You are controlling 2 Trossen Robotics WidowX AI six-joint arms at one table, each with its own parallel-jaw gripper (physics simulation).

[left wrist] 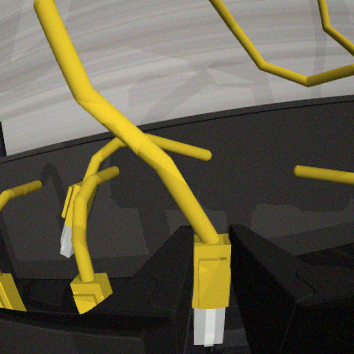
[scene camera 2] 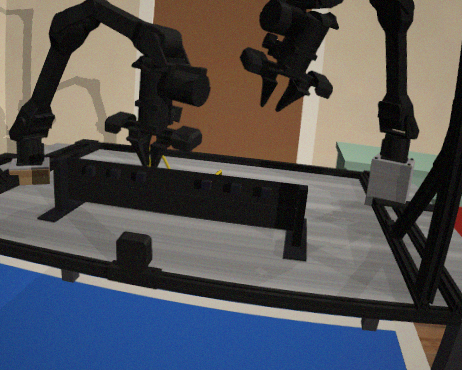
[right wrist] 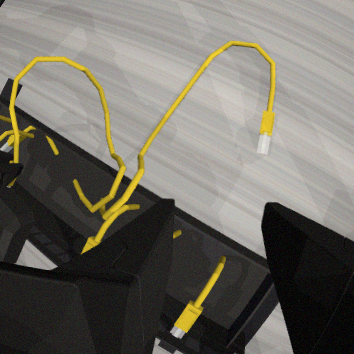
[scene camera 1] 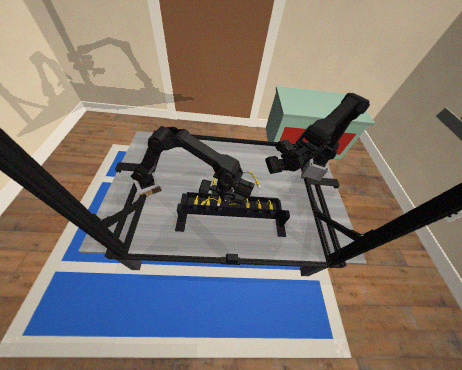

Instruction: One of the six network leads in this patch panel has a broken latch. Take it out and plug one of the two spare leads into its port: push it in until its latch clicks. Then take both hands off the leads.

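Pixels of known places: left gripper, fingertip midpoint: (left wrist: 209, 236) (right wrist: 17, 163) (scene camera 1: 219, 199); right gripper, fingertip midpoint: (scene camera 2: 268, 108) (right wrist: 219, 212); left arm's base, origin of the base link: (scene camera 2: 29, 162) (scene camera 1: 146, 182); right arm's base, origin of the base link: (scene camera 2: 394, 159) (scene camera 1: 319, 161).
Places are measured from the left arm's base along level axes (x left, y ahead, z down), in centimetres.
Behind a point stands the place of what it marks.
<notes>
The black patch panel (scene camera 1: 235, 212) {x -35.7, y 29.1, z -1.5 cm} (scene camera 2: 170, 197) {x -35.0, y 27.7, z -1.1 cm} (left wrist: 270, 125) stands on two feet. My left gripper (scene camera 2: 151, 165) {x -27.7, y 25.3, z -4.3 cm} (left wrist: 209, 236) {x -27.7, y 25.3, z -4.3 cm} is shut on a yellow spare lead's plug (left wrist: 211, 275) {x -28.5, y 24.7, z -5.3 cm}, clear tip down, at the panel's row of ports; whether the tip is inside a port is hidden. Left of it in the left wrist view, a loose plug (left wrist: 77, 200) {x -23.5, y 22.0, z -3.4 cm} with its clear tip bare hangs inside the panel, by a seated plug (left wrist: 91, 292) {x -26.5, y 20.3, z -4.7 cm}. The other spare lead's plug (scene camera 1: 258, 184) {x -25.6, y 51.2, z 3.2 cm} (right wrist: 267, 122) {x -24.5, y 51.7, z 3.1 cm} is behind the panel. My right gripper (scene camera 2: 270, 107) {x -32.5, y 47.9, z -17.8 cm} (right wrist: 219, 212) {x -32.5, y 47.9, z -17.8 cm} is partly open and empty, high up and apart from the leads.
Seated leads stand close together along the panel, such as the end one (scene camera 1: 271, 204) {x -42.0, y 44.0, z -5.2 cm} (right wrist: 189, 316) {x -42.1, y 44.0, z -5.1 cm}. Yellow cables loop behind it. A black frame rail (scene camera 1: 175, 258) (scene camera 2: 210, 287) runs along the table's near edge. A green cabinet (scene camera 1: 310, 107) stands behind the table.
</notes>
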